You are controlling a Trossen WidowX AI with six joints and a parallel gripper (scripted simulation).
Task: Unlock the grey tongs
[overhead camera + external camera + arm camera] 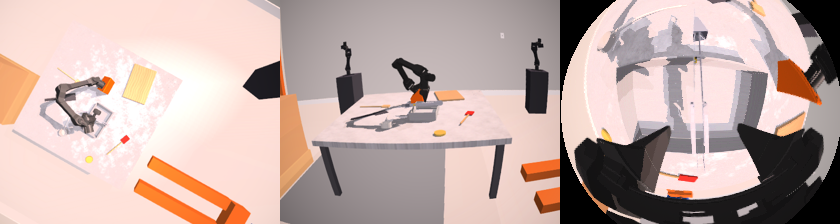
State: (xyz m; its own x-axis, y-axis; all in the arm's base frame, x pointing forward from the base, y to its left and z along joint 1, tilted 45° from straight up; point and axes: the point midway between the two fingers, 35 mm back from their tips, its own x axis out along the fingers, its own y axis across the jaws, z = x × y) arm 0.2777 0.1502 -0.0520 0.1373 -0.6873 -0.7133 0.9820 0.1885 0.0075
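Right now the grey roasting tin is 3 cm ahead of my gripper tip and 7 cm below it. Also, from my gripper tip: wooden board: 52 cm behind, 11 cm to the left, 9 cm below; red spatula: 8 cm ahead, 32 cm to the left, 9 cm below; black spatula: 8 cm ahead, 43 cm to the right, 9 cm below.
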